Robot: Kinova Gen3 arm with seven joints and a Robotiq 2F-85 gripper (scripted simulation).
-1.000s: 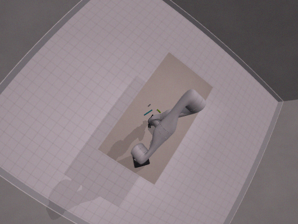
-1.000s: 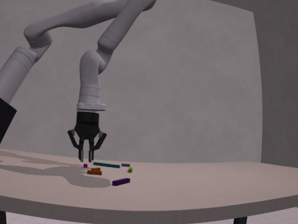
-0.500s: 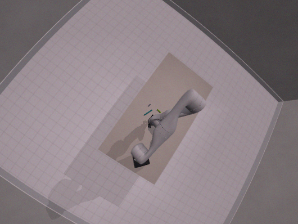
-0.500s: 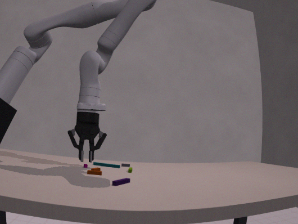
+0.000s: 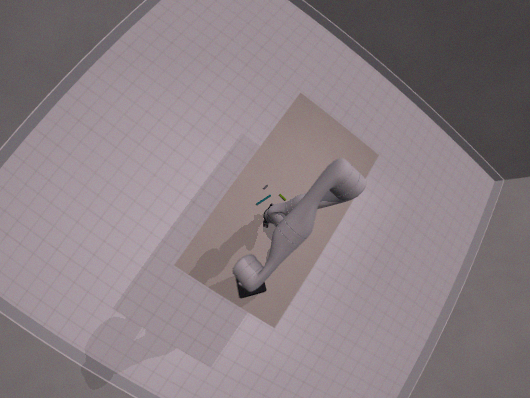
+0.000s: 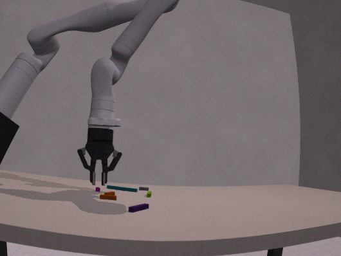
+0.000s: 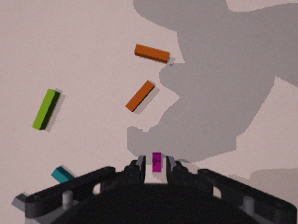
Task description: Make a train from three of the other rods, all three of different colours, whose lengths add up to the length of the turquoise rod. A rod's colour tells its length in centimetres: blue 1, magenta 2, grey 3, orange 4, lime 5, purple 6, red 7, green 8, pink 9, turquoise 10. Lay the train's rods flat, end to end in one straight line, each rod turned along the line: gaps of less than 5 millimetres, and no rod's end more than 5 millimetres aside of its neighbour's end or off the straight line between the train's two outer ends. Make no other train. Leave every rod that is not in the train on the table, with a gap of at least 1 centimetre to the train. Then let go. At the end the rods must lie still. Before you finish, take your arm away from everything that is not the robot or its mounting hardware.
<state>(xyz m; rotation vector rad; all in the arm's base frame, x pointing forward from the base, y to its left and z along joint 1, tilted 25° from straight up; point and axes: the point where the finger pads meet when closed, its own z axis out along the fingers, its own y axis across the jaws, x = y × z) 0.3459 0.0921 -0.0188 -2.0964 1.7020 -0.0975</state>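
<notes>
Now: the magenta rod 30 mm below my hand. Round my hand: grey rod (140 mm ahead, 100 mm to the left, 30 mm below); lime rod (150 mm ahead, 20 mm to the right, 30 mm below); turquoise rod (70 mm ahead, 60 mm to the left, 30 mm below).
</notes>
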